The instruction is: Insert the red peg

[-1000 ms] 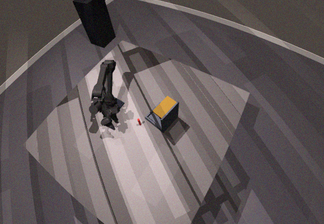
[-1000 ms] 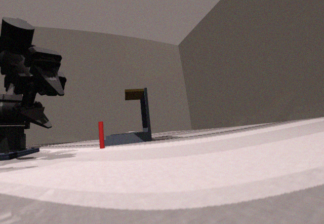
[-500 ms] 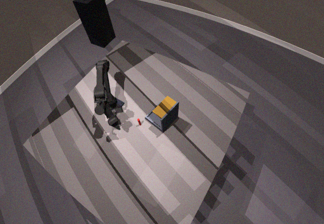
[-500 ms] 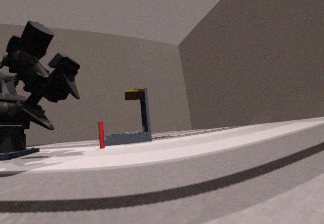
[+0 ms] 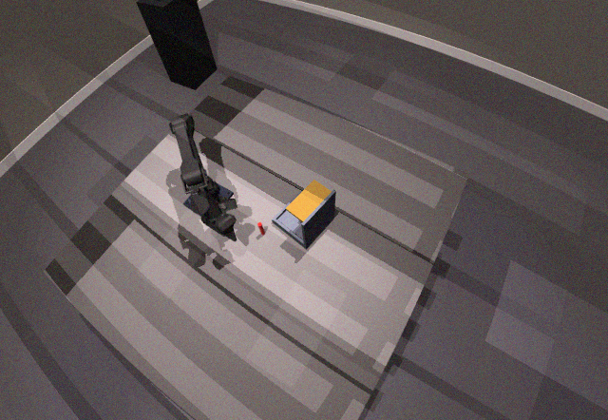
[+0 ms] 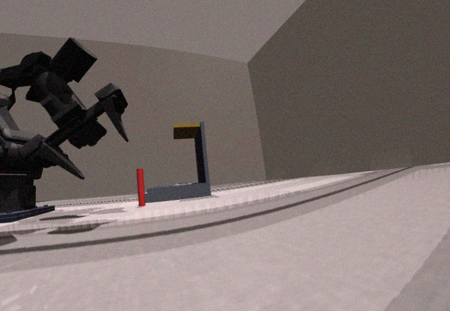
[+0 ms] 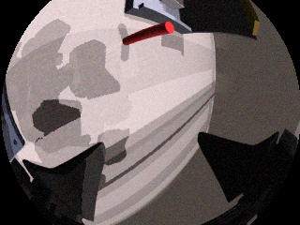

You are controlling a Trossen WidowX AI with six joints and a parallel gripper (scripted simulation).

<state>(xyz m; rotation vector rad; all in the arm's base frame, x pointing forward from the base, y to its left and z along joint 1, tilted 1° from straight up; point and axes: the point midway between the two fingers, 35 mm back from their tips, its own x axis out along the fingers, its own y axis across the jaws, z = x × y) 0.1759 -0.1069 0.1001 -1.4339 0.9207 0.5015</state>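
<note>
Now: the red peg 10 cm to the left of my gripper tip, 6 cm ahead of it and 5 cm below it. The rest, counted from my gripper tip: back wall (24 cm ahead, 20 cm to the left, 1 cm above); roof (21 cm to the left, 20 cm ahead, 11 cm above).
</note>
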